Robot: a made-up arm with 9 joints. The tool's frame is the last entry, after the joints. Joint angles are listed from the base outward.
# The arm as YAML. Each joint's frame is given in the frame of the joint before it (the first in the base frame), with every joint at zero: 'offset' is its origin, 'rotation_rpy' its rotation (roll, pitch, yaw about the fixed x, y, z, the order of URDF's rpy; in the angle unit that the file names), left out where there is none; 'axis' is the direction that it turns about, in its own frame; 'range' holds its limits. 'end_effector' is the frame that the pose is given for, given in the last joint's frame.
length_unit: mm
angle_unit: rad
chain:
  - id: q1
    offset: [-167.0, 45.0, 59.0]
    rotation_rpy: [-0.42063, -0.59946, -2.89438]
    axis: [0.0, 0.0, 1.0]
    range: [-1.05, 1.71]
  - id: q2
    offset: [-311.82, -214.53, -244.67]
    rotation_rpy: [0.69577, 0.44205, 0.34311]
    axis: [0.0, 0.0, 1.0]
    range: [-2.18, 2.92]
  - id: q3
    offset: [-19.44, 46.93, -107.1]
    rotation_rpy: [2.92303, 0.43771, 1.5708]
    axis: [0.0, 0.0, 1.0]
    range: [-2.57, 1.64]
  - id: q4
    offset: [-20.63, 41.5, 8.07]
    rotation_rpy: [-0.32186, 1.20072, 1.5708]
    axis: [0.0, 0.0, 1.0]
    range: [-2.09, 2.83]
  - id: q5
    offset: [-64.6, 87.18, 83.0]
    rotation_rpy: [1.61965, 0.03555, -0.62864]
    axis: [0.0, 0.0, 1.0]
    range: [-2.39, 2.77]
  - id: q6
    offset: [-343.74, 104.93, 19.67]
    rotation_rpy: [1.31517, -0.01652, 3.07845]
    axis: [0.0, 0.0, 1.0]
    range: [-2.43, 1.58]
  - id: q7
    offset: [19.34, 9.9, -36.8]
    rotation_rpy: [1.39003, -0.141, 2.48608]
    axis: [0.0, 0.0, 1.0]
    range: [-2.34, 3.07]
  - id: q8
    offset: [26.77, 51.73, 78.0]
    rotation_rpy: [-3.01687, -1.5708, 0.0]
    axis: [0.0, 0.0, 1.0]
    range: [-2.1, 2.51]
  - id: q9
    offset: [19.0, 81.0, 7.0]
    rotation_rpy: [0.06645, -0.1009, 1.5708]
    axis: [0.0, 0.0, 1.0]
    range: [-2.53, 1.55]
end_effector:
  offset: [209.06, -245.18, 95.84]
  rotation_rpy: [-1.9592, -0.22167, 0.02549]
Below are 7 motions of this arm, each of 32 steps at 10 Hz.
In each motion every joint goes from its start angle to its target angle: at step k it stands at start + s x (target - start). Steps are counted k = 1, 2, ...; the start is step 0. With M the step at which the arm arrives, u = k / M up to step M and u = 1 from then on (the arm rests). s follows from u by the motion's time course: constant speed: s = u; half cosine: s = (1 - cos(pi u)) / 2; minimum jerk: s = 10 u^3 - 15 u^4 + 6 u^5.
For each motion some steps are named. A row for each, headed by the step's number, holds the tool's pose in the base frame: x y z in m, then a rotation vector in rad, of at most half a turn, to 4 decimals.
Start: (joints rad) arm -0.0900 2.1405 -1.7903 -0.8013 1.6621 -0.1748 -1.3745 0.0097 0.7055
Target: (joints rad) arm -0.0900 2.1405 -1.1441 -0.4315 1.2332 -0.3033 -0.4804 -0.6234 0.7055
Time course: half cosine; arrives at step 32
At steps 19, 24, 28, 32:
19: -0.5350 0.3109 -0.0645 1.1598 1.1897 1.4679
24: -0.5892 0.2681 -0.1485 0.9708 1.1414 1.5441
28: -0.6147 0.2445 -0.1972 0.8658 1.1216 1.5763
32: -0.6230 0.2360 -0.2151 0.8279 1.1155 1.5862

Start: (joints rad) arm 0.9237 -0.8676 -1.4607 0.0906 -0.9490 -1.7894 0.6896 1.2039 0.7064
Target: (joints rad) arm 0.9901 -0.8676 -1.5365 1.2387 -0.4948 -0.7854 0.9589 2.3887 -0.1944
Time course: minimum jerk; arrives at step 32
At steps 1, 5, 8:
1: -0.3525 0.7203 -0.6540 0.8588 -0.1217 0.3763
5: -0.3303 0.7201 -0.6425 0.8722 -0.1785 0.3396
8: -0.2782 0.7132 -0.6115 0.9018 -0.3238 0.2492

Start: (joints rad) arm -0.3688 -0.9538 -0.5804 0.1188 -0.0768 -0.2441 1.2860 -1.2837 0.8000
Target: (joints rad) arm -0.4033 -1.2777 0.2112 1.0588 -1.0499 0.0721 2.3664 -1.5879 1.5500
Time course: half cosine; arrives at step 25
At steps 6, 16, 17, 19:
6: -0.1763 0.4349 -1.2669 0.0281 0.5965 -2.2986
16: -0.4674 0.7170 -0.9854 0.9272 -0.5087 2.3581
17: -0.4511 0.7679 -0.9415 0.9875 -0.5056 2.2100
19: -0.3996 0.8533 -0.8613 1.0859 -0.5124 1.9507

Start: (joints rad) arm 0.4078 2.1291 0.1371 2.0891 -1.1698 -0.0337 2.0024 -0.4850 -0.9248
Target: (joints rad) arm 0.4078 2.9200 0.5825 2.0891 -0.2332 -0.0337 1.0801 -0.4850 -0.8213
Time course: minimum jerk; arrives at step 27
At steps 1, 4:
1: 0.6992 0.0898 -0.1210 -0.2220 -0.9059 -0.4464
4: 0.7084 0.1080 -0.1198 -0.2265 -0.9098 -0.4271

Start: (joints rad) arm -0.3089 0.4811 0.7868 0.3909 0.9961 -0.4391 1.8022 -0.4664 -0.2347
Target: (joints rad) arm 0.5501 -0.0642 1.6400 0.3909 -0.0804 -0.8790 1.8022 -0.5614 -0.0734
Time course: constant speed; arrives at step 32
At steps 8, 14, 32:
8: 0.0822 0.1703 -1.2220 0.8629 -0.0096 -2.4895
14: -0.0019 0.3747 -1.2354 0.8582 0.2676 -2.6237
32: -0.2070 1.0999 -0.9520 -0.7890 -1.3281 2.5842

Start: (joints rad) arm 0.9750 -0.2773 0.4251 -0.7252 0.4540 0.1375 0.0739 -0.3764 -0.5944
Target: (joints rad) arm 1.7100 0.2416 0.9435 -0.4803 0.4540 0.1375 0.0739 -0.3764 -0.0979
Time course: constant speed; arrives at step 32
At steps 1, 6, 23, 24, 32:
1: -0.3613 1.2375 -0.1079 0.8614 0.9827 0.0153
6: -0.4372 1.2244 -0.0971 0.8074 0.9352 0.0402
23: -0.6510 1.1273 -0.0676 0.6838 0.6749 0.1372
24: -0.6610 1.1196 -0.0658 0.6804 0.6556 0.1430
32: -0.7295 1.0534 -0.0487 0.6721 0.4891 0.1866

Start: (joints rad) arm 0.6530 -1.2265 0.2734 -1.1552 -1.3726 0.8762 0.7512 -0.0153 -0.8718
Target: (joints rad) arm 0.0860 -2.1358 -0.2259 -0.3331 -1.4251 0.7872 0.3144 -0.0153 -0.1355
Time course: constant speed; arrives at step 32
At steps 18, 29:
18: 0.0267 0.6844 -0.5864 -0.0389 0.1836 -1.0482
29: 0.0769 0.4974 -0.6627 -0.4425 0.1509 -1.2458

